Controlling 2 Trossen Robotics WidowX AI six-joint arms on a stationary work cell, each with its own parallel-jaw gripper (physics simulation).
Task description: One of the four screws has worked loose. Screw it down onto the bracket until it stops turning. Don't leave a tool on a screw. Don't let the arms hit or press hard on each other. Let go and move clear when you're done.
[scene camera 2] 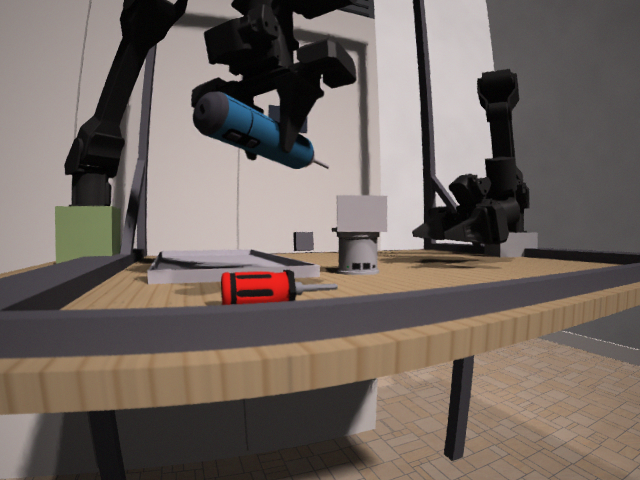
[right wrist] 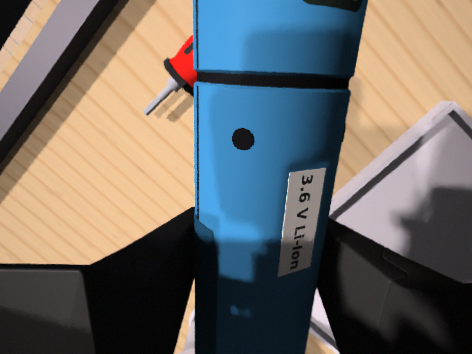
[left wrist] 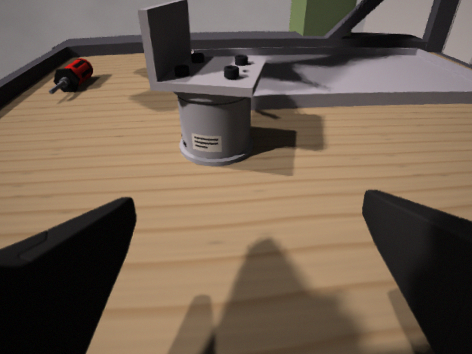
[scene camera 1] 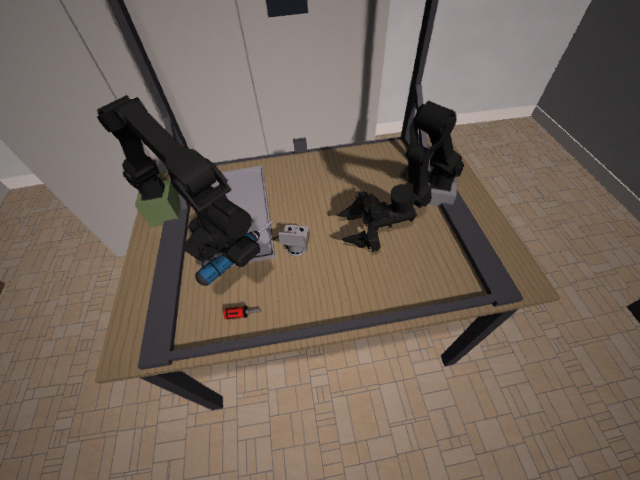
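Pixels of known places: left gripper, fingertip midpoint: (scene camera 2: 427, 235) (left wrist: 249, 205) (scene camera 1: 340, 227); right gripper, fingertip midpoint: (scene camera 2: 268, 155) (right wrist: 253, 220); left arm's base at its link origin: (scene camera 1: 440, 183); right arm's base at its link origin: (scene camera 1: 153, 192).
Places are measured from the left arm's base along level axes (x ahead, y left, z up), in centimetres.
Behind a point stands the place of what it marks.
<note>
A grey bracket (scene camera 1: 293, 238) @(x 38.7, y 36.0, z 3.7 cm) (scene camera 2: 361, 212) @(x 39.4, y 36.1, z 2.8 cm) (left wrist: 207, 82) @(x 36.9, y 31.7, z 0.8 cm) stands on a round grey base (scene camera 2: 357, 253) @(x 39.9, y 35.5, z -2.8 cm) (left wrist: 215, 120) @(x 37.1, y 31.4, z -2.0 cm). Several black screws sit on its plate, one of them a front screw (left wrist: 231, 72) @(x 37.8, y 30.4, z 1.3 cm); I cannot tell which is loose. My right gripper (scene camera 1: 242, 251) @(x 49.5, y 48.9, z 8.2 cm) (scene camera 2: 269, 148) @(x 49.5, y 48.9, z 8.2 cm) (right wrist: 253, 220) @(x 49.5, y 48.9, z 8.2 cm) is shut on the blue electric screwdriver (scene camera 1: 215, 267) @(x 50.6, y 53.9, z 12.0 cm) (scene camera 2: 263, 136) @(x 49.3, y 52.5, z 9.3 cm) (right wrist: 270, 115) @(x 51.3, y 52.9, z 12.4 cm). It holds the tool above the table, tilted, with the bit end lower and toward the bracket's side in scene camera 2. My left gripper (scene camera 1: 343, 226) @(x 27.8, y 25.9, z -0.4 cm) (scene camera 2: 433, 234) @(x 27.8, y 25.9, z -0.4 cm) (left wrist: 249, 205) @(x 27.8, y 25.9, z -0.4 cm) is open and empty, low over the table, right of the bracket.
A red screwdriver (scene camera 1: 235, 312) @(x 48.1, y 57.8, z -3.1 cm) (scene camera 2: 258, 287) @(x 48.2, y 58.8, z -3.9 cm) (left wrist: 84, 69) @(x 49.3, y 56.2, z -3.8 cm) (right wrist: 184, 62) @(x 47.1, y 57.2, z -3.0 cm) lies on the table near the front edge. A shallow grey tray (scene camera 1: 266, 206) @(x 55.3, y 18.9, z -5.4 cm) (scene camera 2: 175, 276) @(x 61.6, y 46.2, z -5.0 cm) (left wrist: 350, 99) @(x 53.1, y 22.0, z -5.0 cm) (right wrist: 390, 159) @(x 59.5, y 44.9, z -4.2 cm) lies left of the bracket in scene camera 1. Dark rails (scene camera 1: 330, 328) @(x 23.3, y 55.3, z -3.8 cm) (scene camera 2: 320, 317) @(x 43.0, y 65.4, z -4.5 cm) border the table.
</note>
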